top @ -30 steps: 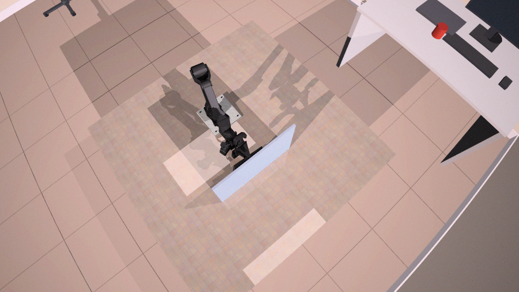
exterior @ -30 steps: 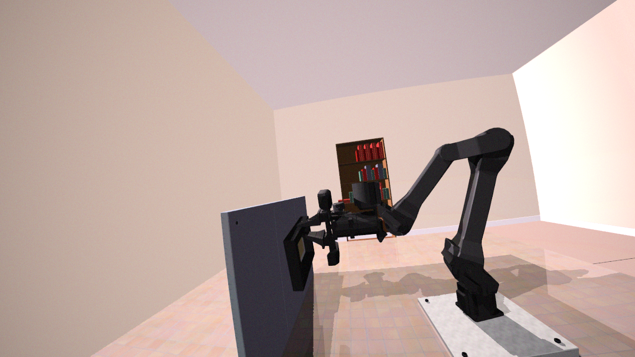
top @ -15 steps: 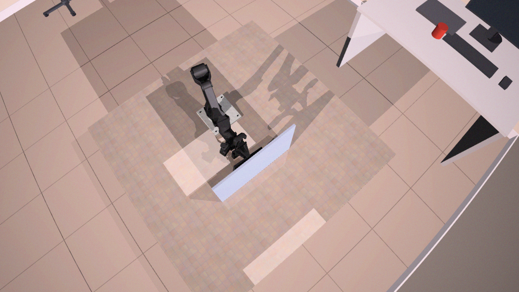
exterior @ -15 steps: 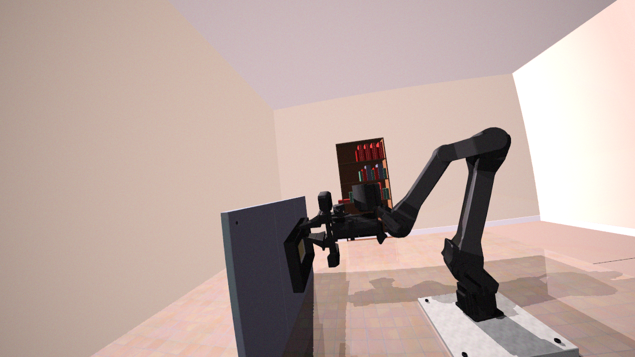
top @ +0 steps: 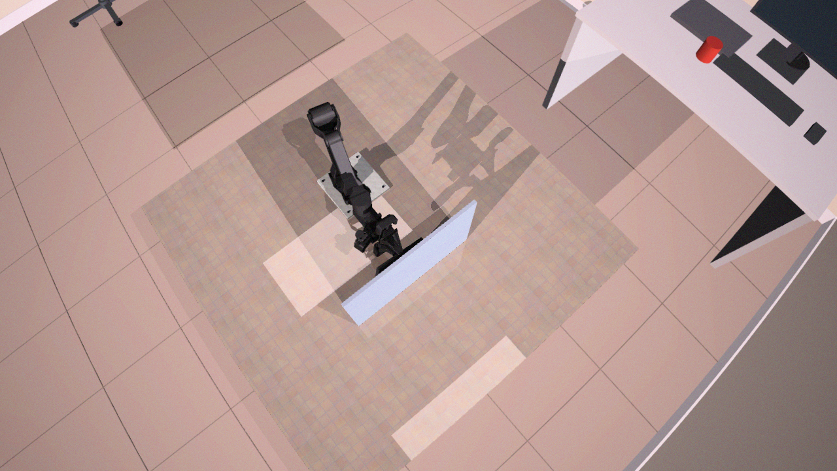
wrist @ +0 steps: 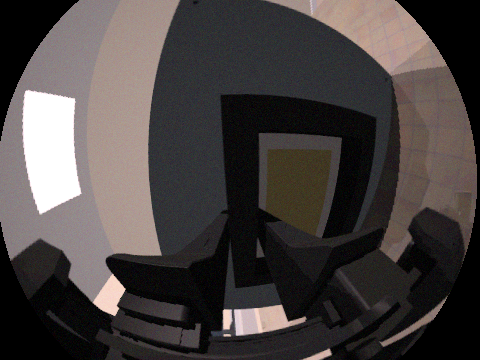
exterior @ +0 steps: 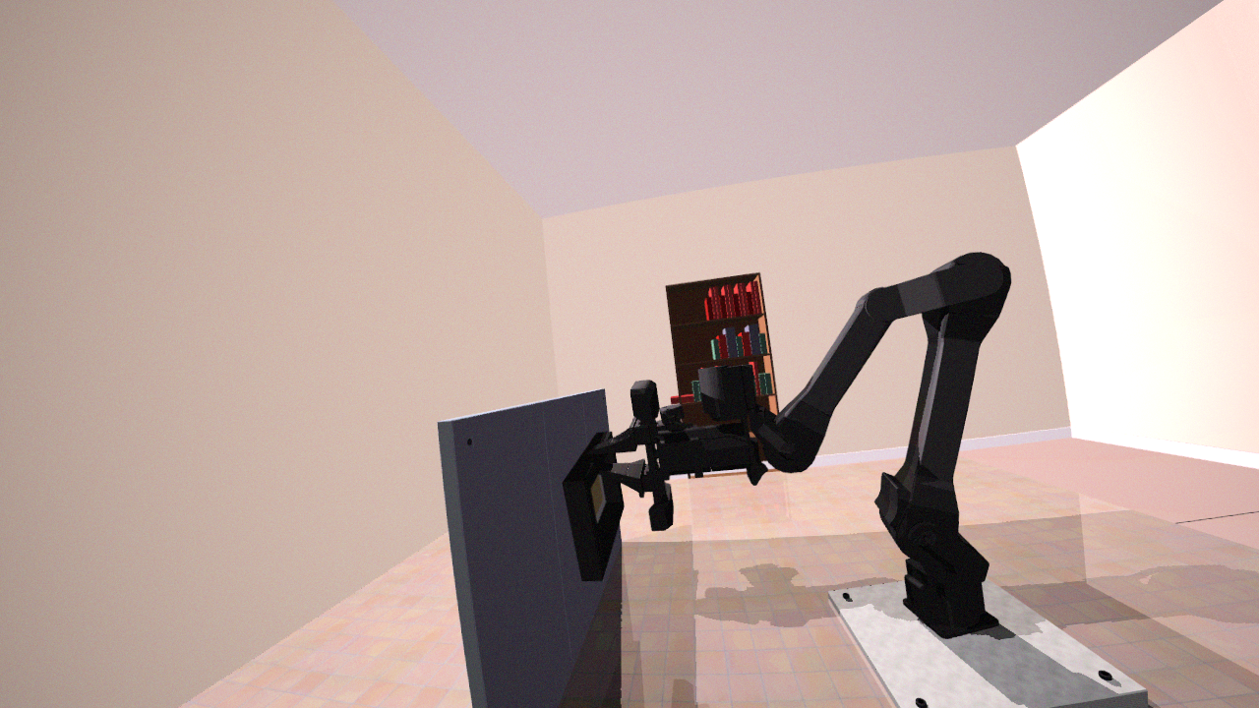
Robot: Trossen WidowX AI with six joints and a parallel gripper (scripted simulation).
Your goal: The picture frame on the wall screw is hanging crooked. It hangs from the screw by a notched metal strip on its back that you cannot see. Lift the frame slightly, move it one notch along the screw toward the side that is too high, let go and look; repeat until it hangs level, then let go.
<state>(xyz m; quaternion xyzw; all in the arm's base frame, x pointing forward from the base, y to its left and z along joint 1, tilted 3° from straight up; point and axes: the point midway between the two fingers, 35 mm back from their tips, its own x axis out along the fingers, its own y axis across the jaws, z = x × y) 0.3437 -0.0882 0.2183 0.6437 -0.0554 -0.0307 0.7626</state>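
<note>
My gripper tip is now 5 cm above the picture frame and 1 cm to the left of it. Round my gripper tip: wall panel (6 cm below, 2 cm ahead, 1 cm to the left).
</note>
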